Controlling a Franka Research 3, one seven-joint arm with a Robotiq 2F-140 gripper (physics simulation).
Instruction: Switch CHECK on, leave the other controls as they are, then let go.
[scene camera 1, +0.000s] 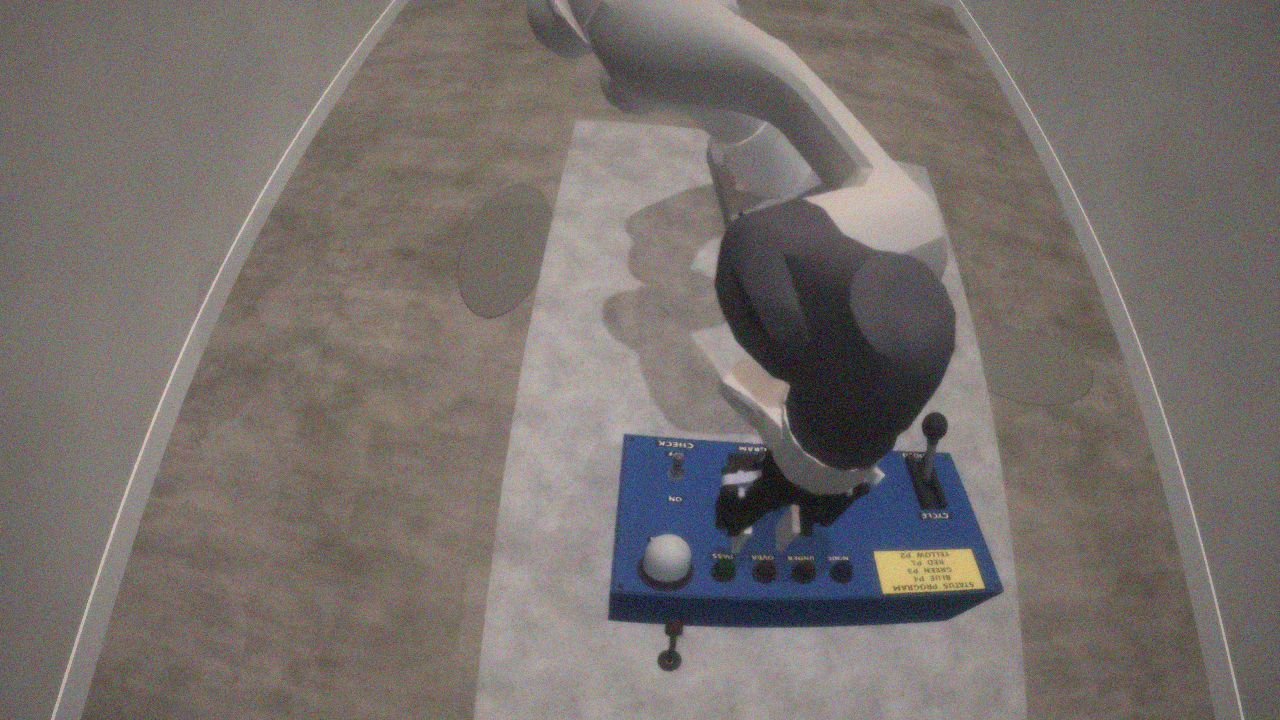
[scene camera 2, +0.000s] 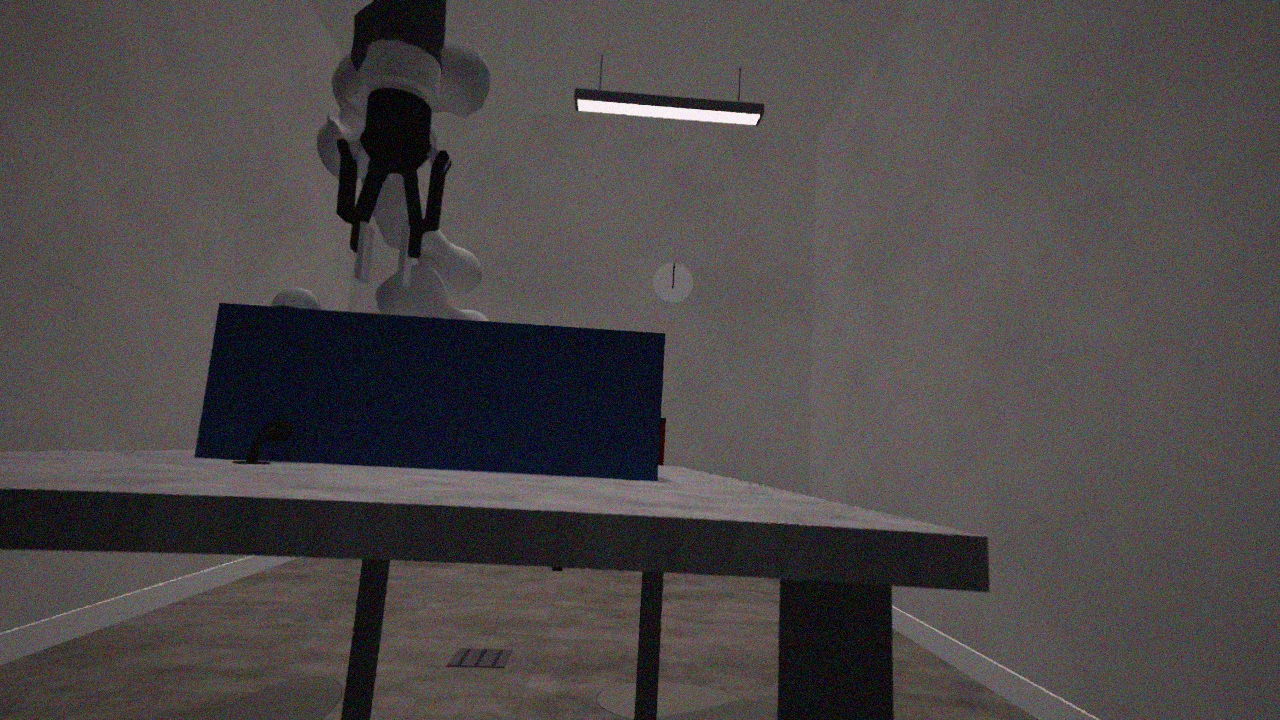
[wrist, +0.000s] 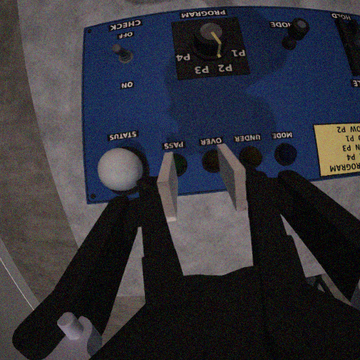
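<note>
The CHECK switch (scene camera 1: 677, 465) (wrist: 122, 53) is a small grey toggle on the blue panel (scene camera 1: 640, 501) (scene camera 2: 429, 394) (wrist: 100, 100). Its tip leans toward the OFF label, away from ON. My gripper (scene camera 1: 762, 534) (scene camera 2: 384, 271) (wrist: 196, 162) is partly open, with nothing between its pale fingertips. It hangs above the panel, over the PASS and OVER lamps in the wrist view, apart from the switch. The PROGRAM knob (wrist: 210, 35) has its yellow pointer near P2. The MODE toggle (wrist: 298, 28) and the black-knobbed HOLD/CYCLE lever (scene camera 1: 931, 445) stand farther along the panel.
A white STATUS dome (scene camera 1: 667, 557) (scene camera 2: 295, 298) (wrist: 120, 169) stands below the CHECK switch's ON label. A yellow card (scene camera 1: 929, 571) (wrist: 340, 152) lies on the panel. A small black fitting (scene camera 1: 671, 646) (scene camera 2: 268, 433) stands on the table (scene camera 1: 563, 537) (scene camera 2: 805, 528) beside the panel.
</note>
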